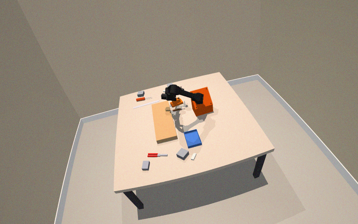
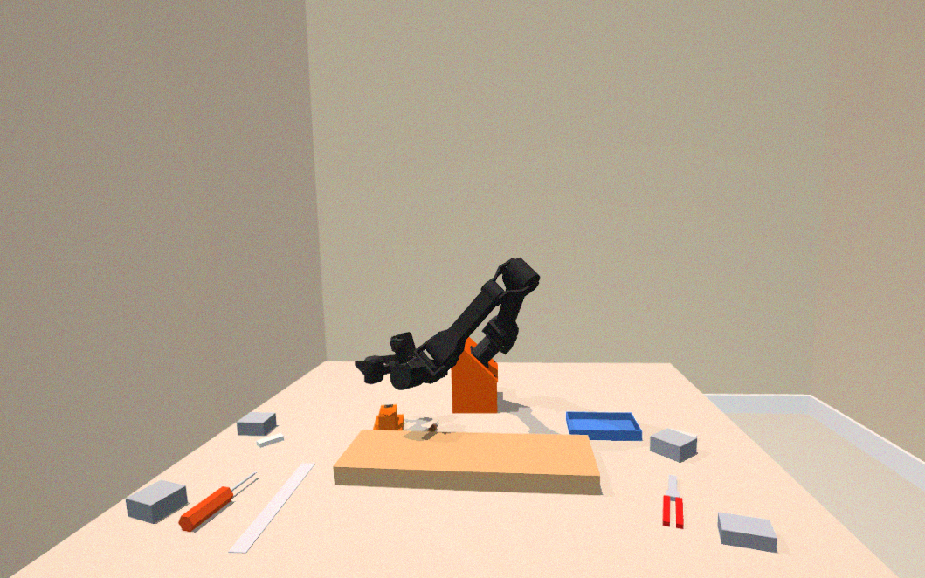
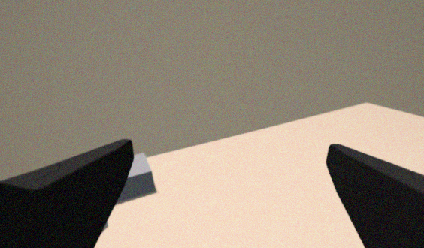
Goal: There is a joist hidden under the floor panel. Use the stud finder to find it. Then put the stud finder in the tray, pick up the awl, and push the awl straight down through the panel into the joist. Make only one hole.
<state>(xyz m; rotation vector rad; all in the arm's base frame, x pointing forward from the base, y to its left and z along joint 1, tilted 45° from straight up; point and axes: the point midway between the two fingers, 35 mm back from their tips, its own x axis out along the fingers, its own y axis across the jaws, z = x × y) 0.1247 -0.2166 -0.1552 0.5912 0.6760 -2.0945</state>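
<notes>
Right now the stud finder is 3 cm ahead of my gripper tip, 5 cm to the left of it and 13 cm below it. From my gripper tip the other things lie so: blue tray (9 cm ahead, 58 cm to the left, 16 cm below); awl (5 cm ahead, 16 cm to the left, 17 cm below); white ruler (35 cm ahead, 12 cm to the right, 17 cm below).
</notes>
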